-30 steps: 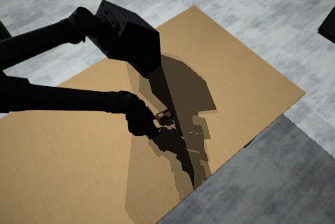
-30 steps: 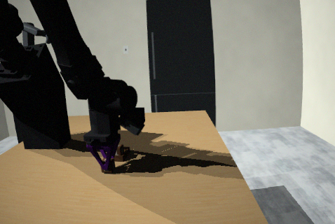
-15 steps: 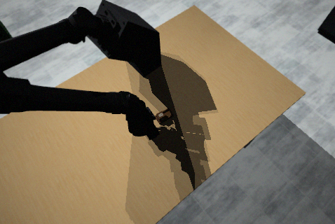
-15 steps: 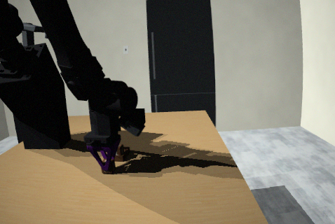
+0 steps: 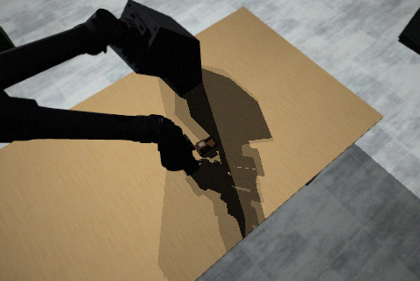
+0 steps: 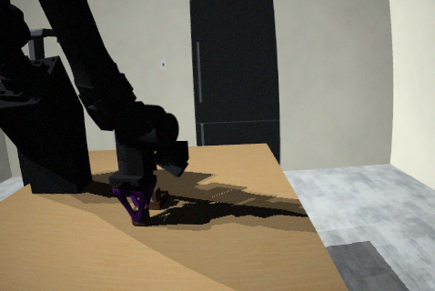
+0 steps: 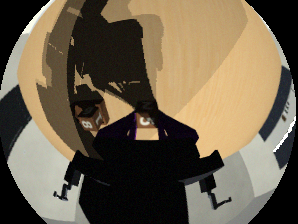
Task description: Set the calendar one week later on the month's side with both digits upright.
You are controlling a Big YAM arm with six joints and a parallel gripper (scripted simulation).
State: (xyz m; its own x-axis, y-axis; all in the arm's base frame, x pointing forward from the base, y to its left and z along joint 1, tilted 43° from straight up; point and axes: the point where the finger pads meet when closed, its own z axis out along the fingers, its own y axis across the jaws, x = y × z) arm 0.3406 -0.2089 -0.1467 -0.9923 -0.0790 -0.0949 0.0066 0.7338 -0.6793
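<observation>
My gripper is now 110 mm to the right of the brown tray and 10 mm above it.
</observation>
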